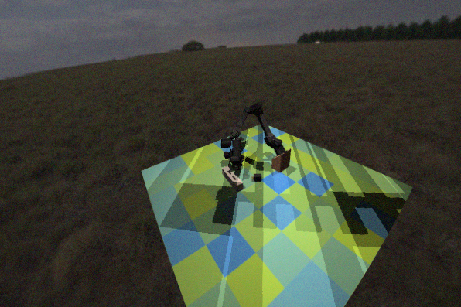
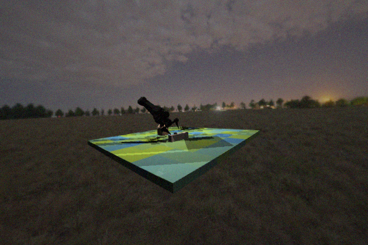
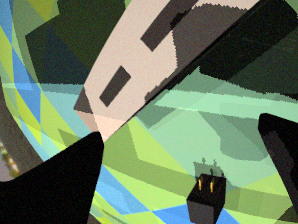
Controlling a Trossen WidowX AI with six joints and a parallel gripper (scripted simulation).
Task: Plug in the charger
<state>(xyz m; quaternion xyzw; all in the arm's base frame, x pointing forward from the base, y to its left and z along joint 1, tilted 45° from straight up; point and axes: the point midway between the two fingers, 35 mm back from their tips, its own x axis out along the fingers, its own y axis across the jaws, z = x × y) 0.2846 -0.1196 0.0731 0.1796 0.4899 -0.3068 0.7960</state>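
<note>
My gripper tip is now 8 cm past the black two-prong charger, 9 cm to the right of it and 5 cm above it.
</note>
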